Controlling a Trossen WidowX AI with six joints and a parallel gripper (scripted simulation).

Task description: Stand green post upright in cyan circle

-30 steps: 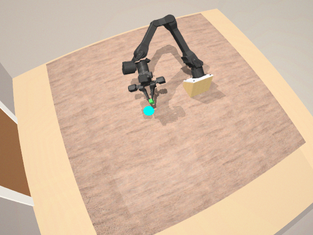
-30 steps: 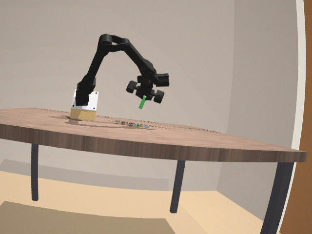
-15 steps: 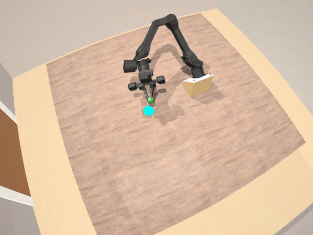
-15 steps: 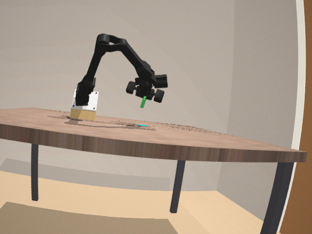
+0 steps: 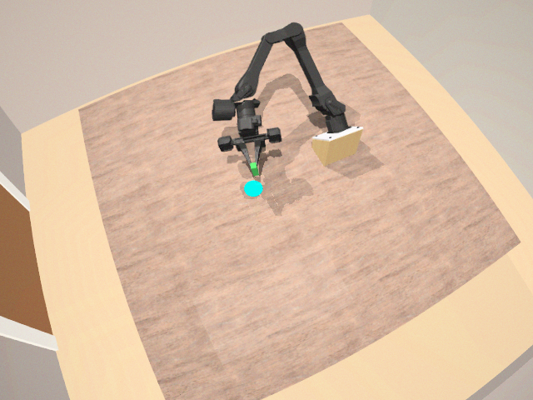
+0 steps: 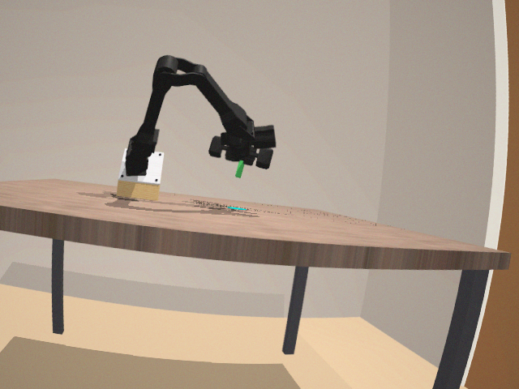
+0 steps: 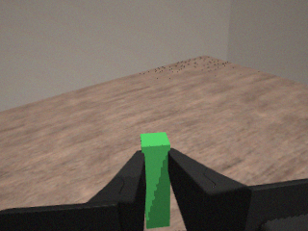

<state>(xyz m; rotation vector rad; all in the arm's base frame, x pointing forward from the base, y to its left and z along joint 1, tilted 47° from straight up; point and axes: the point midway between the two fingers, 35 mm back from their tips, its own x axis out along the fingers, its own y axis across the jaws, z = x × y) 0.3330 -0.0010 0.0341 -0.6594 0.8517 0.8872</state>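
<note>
Right now the cyan circle is 15 cm below my gripper tip and 1 cm to the right of it. The rest, counted from my gripper tip: green post 2 cm below.
</note>
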